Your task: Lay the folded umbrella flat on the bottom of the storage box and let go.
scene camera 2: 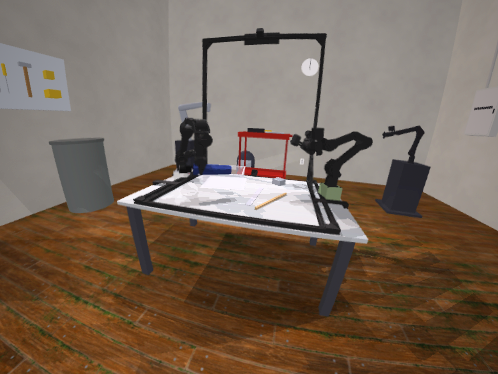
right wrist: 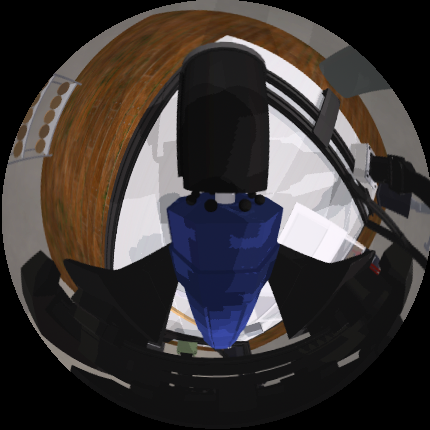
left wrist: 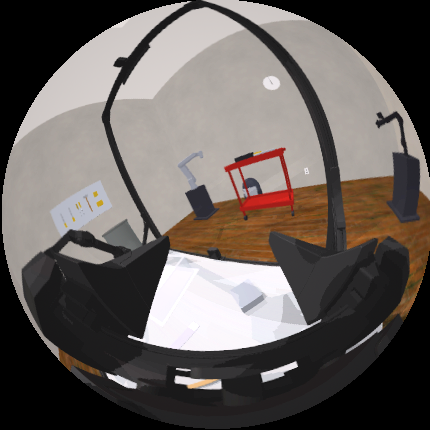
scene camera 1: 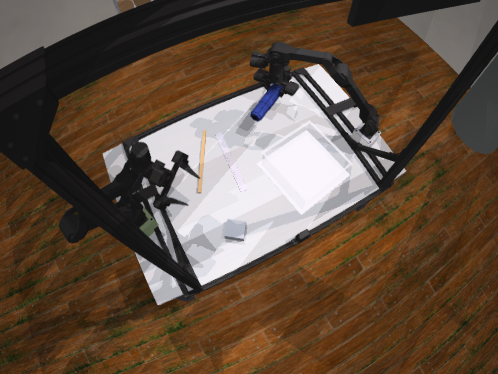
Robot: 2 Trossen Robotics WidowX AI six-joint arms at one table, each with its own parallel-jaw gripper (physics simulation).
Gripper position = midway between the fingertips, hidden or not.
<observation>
My left gripper (scene camera 1: pixel 193 191) is open and holds nothing. My right gripper (right wrist: pixel 221 241) carries a folded umbrella (right wrist: pixel 223 246), clear of everything else.
My left gripper shows as well in the left wrist view (left wrist: pixel 219 239). The left wrist view does not show the folded umbrella, which is hidden by my left gripper.
</observation>
